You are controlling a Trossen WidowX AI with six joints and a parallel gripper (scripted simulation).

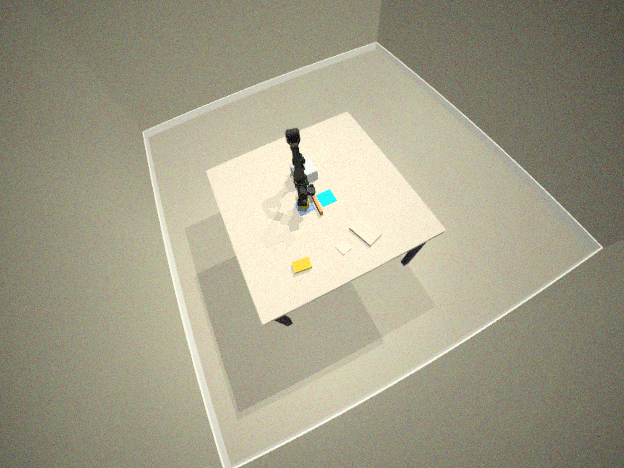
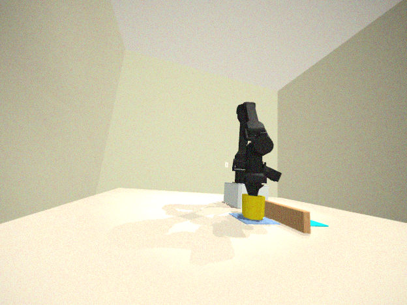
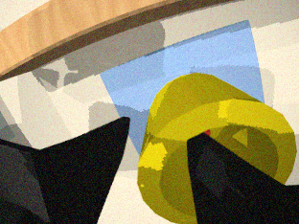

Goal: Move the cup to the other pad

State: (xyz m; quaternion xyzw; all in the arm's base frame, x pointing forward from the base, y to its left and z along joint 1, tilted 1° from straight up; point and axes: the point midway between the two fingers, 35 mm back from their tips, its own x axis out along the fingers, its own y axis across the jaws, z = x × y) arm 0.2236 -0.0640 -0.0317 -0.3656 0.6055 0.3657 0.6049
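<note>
Now: the cyan pad 30 mm ahead of my gripper tip, 150 mm to the left of it and 50 mm below it. The rest, counted from my gripper tip: wooden bar 30 mm ahead, 70 mm to the left, 20 mm below; then yellow cup 20 mm ahead, 10 mm to the right.
</note>
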